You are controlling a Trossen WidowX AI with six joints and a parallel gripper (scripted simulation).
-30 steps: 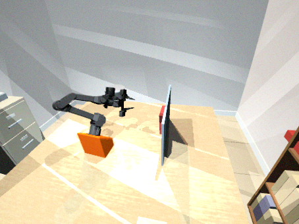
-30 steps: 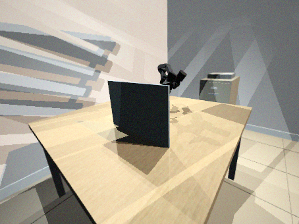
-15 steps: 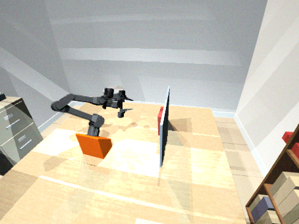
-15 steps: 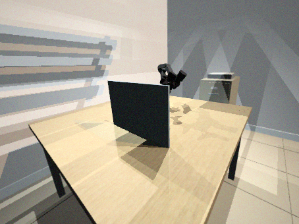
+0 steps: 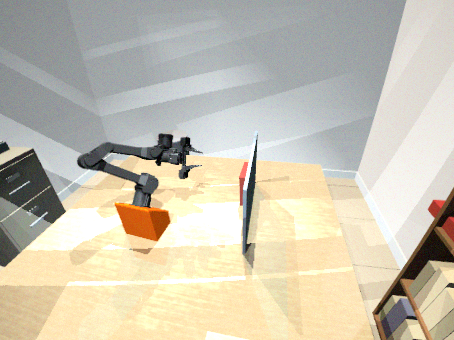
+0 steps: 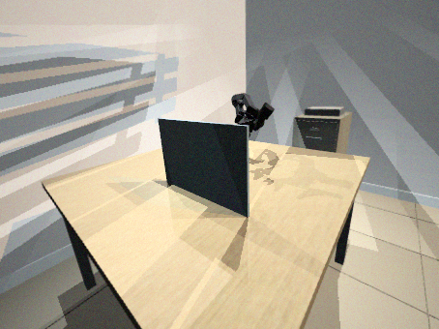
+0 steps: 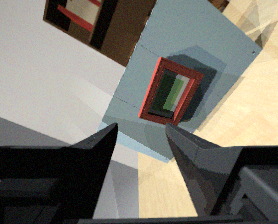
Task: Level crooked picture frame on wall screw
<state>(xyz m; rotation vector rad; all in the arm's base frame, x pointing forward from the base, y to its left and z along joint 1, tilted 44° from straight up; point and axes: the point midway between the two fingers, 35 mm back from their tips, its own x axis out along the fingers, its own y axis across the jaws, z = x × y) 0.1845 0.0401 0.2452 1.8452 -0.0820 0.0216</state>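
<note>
The red picture frame lies 20 cm ahead of my gripper tip, 3 cm to the right of it and 8 cm below it. Also, from my gripper tip: pale blue wall panel 21 cm ahead, 3 cm to the right, 9 cm below.
</note>
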